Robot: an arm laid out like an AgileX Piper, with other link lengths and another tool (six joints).
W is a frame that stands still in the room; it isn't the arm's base.
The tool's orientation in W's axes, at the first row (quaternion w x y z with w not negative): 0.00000, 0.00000, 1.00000, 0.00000
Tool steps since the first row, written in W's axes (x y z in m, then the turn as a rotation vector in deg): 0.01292, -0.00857, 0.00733, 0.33, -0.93, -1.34; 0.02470, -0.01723, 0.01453, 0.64, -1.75, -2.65; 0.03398, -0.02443, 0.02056, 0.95, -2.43, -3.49; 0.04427, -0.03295, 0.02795, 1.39, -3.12, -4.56; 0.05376, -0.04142, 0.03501, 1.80, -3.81, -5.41; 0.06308, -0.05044, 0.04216, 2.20, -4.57, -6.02; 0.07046, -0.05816, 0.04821, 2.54, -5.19, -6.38; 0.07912, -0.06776, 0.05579, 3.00, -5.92, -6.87; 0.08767, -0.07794, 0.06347, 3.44, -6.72, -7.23
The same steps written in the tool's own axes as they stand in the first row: -0.01292, -0.00857, -0.00733, -0.33, -0.93, 1.34; -0.02470, -0.01723, -0.01453, -0.64, -1.75, 2.65; -0.03398, -0.02443, -0.02056, -0.95, -2.43, 3.49; -0.04427, -0.03295, -0.02795, -1.39, -3.12, 4.56; -0.05376, -0.04142, -0.03501, -1.80, -3.81, 5.41; -0.06308, -0.05044, -0.04216, -2.20, -4.57, 6.02; -0.07046, -0.05816, -0.04821, -2.54, -5.19, 6.38; -0.07912, -0.06776, -0.05579, -3.00, -5.92, 6.87; -0.08767, -0.07794, -0.06347, -3.44, -6.72, 7.23
